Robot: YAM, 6 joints.
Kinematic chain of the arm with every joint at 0, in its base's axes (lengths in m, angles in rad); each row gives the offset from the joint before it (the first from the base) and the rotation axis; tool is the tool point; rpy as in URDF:
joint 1: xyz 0 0 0.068 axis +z
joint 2: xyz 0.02 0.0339 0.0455 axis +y
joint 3: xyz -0.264 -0.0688 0 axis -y
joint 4: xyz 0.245 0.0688 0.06 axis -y
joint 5: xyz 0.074 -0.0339 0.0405 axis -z
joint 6: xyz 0.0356 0 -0.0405 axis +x
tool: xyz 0 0 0 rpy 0 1.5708 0
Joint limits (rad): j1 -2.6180..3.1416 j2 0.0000..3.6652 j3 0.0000..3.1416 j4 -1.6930..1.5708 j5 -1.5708..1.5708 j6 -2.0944..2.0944
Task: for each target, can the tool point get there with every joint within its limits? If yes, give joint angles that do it. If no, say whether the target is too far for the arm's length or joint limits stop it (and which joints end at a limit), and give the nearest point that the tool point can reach.
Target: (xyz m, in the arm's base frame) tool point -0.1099 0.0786 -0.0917
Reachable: yes | joints 2.3740 2.6355 0.4081 0.5092 -0.5890 -1.3561
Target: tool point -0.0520 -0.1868 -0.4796
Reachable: no: joint limits stop it (at a limit: joint 2) | nearest point -0.0552 -0.1984 -0.3778 | short by 0.102 m
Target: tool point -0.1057 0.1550 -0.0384
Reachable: yes | joints 2.1111 2.2746 0.3255 0.6716 -0.3098 0.7704
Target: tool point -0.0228 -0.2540 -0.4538
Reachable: no: joint limits stop it (at a limit: joint 2) | nearest point -0.0227 -0.2529 -0.3803 | short by 0.074 m
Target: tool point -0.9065 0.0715 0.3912
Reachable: no: too far | nearest point -0.6155 0.0485 0.3000 | short by 0.306 m
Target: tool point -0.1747 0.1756 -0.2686
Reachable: yes | joints 2.4937 3.3317 1.4624 0.0635 1.3237 0.6157
